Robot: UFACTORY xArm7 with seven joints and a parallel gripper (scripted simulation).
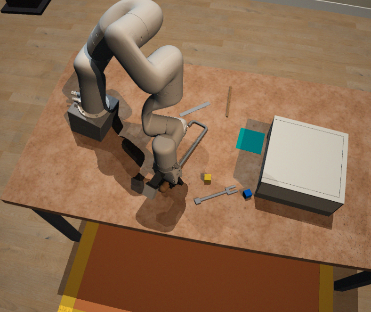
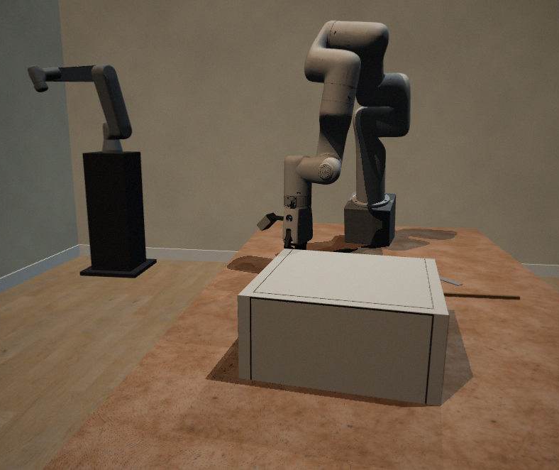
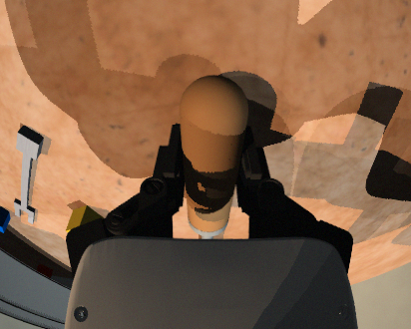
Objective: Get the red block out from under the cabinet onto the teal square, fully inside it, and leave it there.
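My hand is 150 mm short of the yellow cube, 40 mm to the right of it and 10 mm above it. Round my hand: grey forked tool: 190 mm ahead, 20 mm to the right, 20 mm below; then blue cube: 300 mm ahead, 10 mm below; then grey hook tool: 20 mm ahead, 140 mm to the left, 10 mm below.
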